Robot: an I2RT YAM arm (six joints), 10 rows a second.
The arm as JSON. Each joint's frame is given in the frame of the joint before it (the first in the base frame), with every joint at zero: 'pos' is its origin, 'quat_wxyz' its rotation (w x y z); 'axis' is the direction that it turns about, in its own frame. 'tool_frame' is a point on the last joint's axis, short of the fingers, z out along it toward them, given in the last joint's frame.
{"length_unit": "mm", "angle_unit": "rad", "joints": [
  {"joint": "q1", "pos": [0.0, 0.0, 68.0], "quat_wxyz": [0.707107, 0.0, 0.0, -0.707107], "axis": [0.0, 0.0, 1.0]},
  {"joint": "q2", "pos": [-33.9, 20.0, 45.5], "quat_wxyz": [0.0, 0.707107, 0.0, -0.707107], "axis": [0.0, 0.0, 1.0]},
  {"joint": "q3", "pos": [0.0, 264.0, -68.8], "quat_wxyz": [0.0, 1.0, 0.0, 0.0], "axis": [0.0, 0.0, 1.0]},
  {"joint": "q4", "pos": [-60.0, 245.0, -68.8], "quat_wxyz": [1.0, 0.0, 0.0, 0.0], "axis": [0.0, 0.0, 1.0]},
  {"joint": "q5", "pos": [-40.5, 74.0, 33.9], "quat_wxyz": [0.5, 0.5, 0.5, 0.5], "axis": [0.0, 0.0, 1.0]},
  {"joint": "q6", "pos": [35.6, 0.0, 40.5], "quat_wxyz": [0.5, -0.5, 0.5, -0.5], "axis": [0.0, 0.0, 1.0]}
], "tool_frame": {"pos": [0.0, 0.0, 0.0], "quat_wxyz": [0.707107, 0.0, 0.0, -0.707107]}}
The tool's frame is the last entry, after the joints.
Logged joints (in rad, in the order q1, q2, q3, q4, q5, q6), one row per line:
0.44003 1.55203 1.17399 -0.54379 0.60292 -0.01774
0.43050 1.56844 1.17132 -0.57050 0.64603 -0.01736
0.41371 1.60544 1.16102 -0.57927 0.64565 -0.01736
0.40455 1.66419 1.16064 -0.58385 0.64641 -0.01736
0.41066 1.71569 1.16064 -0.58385 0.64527 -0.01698
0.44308 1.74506 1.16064 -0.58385 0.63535 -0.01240
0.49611 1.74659 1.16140 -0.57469 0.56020 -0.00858
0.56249 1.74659 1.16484 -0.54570 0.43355 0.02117
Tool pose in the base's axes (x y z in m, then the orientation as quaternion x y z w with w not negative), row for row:
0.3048 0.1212 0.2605 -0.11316 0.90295 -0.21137 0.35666
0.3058 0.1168 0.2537 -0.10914 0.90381 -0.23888 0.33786
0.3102 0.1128 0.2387 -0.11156 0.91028 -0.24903 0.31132
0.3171 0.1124 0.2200 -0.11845 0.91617 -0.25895 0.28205
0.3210 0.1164 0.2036 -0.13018 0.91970 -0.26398 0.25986
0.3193 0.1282 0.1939 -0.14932 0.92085 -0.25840 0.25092
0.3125 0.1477 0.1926 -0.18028 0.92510 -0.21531 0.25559
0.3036 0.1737 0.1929 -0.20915 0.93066 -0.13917 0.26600
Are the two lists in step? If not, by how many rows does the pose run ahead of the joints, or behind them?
They are in step.
